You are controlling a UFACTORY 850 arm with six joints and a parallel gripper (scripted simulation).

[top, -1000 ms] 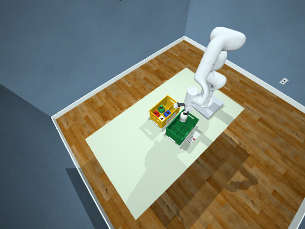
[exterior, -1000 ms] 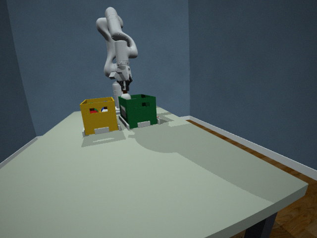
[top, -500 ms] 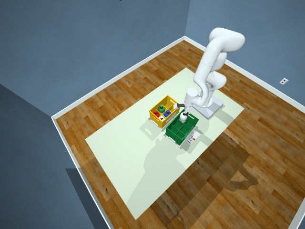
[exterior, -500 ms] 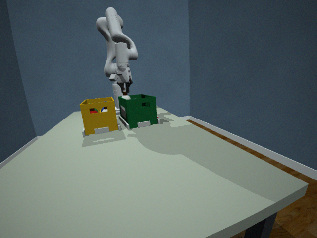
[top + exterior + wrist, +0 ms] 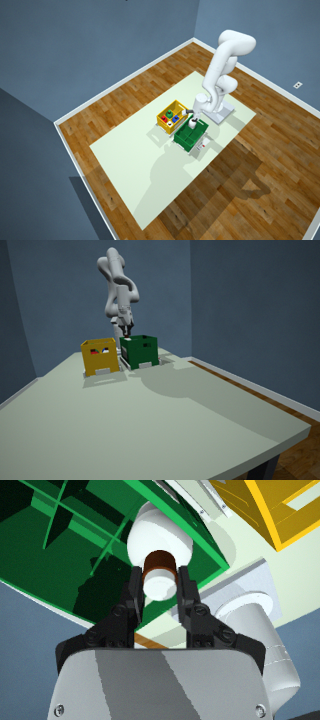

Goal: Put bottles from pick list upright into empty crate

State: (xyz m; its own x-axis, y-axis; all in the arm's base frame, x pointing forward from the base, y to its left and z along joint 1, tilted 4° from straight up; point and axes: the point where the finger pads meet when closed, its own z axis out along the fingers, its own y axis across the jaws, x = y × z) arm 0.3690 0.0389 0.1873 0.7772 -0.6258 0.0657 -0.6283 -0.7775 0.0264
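Now: hand 19 cm short of the red bottle, 21 cm to the left of it and 12 cm above it. The rest, counted from my hand: blue-label bottle: 9 cm ahead, 14 cm to the right, 12 cm below; green crate: 8 cm ahead, 6 cm to the left, 12 cm below; yellow crate: 10 cm ahead, 18 cm to the right, 12 cm below.
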